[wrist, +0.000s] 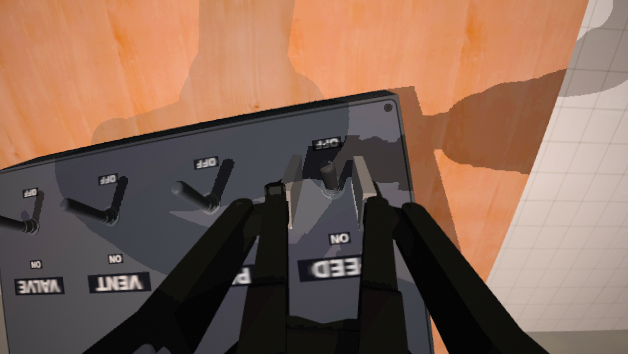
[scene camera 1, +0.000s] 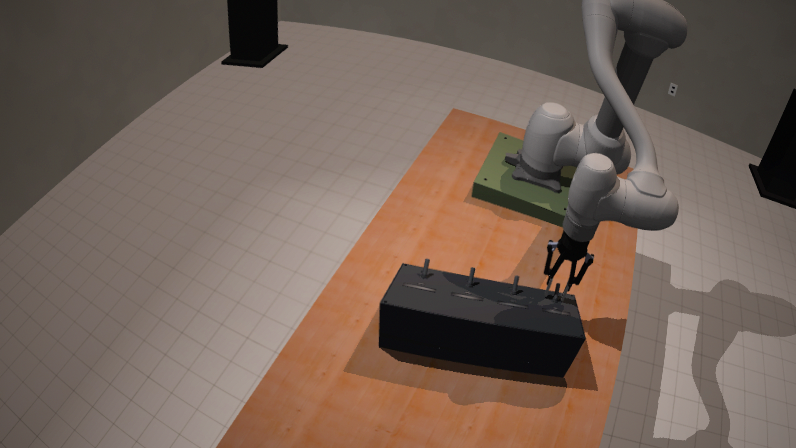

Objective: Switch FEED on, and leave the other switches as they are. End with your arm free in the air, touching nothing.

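Where they show: gripper, between the fingertips: [wrist: 327, 170] [scene camera 1: 554, 294]; arm's base, origin of its link: [scene camera 1: 538, 171].
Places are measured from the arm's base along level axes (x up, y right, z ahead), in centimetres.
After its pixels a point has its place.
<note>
A dark switch box [scene camera 1: 479, 342] @[x 5.2, y 5.3, z 81.2 cm] [wrist: 270, 137] @[x 1.5, y -6.2, z 57.0 cm] stands on the table with four levers on top. The FEED lever [scene camera 1: 557, 291] @[x 6.3, y -11.7, z 59.9 cm] [wrist: 327, 174] @[x 7.5, y -11.5, z 58.6 cm] is the rightmost one and leans towards its OFF label [wrist: 326, 144] @[x 2.2, y -11.4, z 57.9 cm]. Its ON label [wrist: 339, 238] @[x 6.1, y -12.0, z 65.5 cm] and FEED nameplate [wrist: 330, 269] @[x 7.3, y -11.1, z 68.0 cm] lie on the other side of the lever's base, and a finger covers part of the nameplate. My gripper [scene camera 1: 558, 287] @[x 4.4, y -11.3, z 59.5 cm] [wrist: 327, 170] @[x 4.4, y -11.3, z 59.5 cm] points down and is partly open. Its fingers stand on either side of the FEED lever, with gaps beside it in the wrist view.
The VALVE lever [wrist: 15, 223] @[x 5.5, y 23.7, z 62.9 cm], the VENT lever [wrist: 89, 211] @[x 6.1, y 11.8, z 61.5 cm] and a third lever [wrist: 195, 195] @[x 6.4, y -0.1, z 60.2 cm], whose nameplate [wrist: 243, 275] @[x 7.2, y -2.8, z 68.6 cm] is mostly hidden, lean towards OFF. The box stands on a wooden table [scene camera 1: 334, 311] @[x -5.4, y 44.4, z 76.2 cm]. The arm's green base plate [scene camera 1: 492, 172] @[x 0.8, y 15.9, z 8.8 cm] is behind it.
</note>
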